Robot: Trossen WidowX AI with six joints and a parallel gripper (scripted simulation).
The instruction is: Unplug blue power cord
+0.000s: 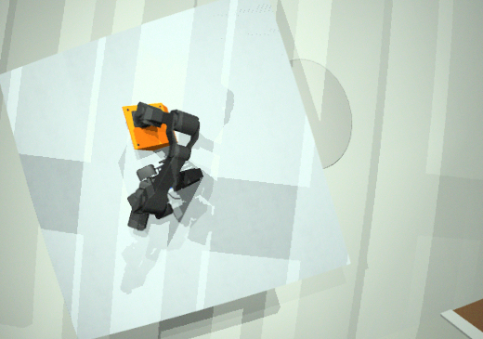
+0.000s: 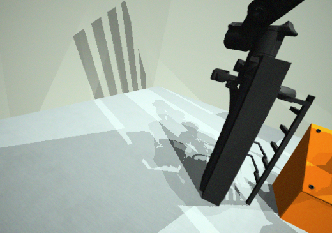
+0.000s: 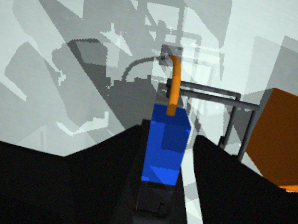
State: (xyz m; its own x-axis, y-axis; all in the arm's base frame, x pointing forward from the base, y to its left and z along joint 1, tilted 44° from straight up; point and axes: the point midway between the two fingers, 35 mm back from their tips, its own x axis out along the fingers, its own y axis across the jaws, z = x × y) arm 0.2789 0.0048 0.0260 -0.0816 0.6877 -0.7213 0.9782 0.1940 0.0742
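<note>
Now: the blue plug 1 cm behind my gripper tip, 3 cm to the left of it and 1 cm below it.
</note>
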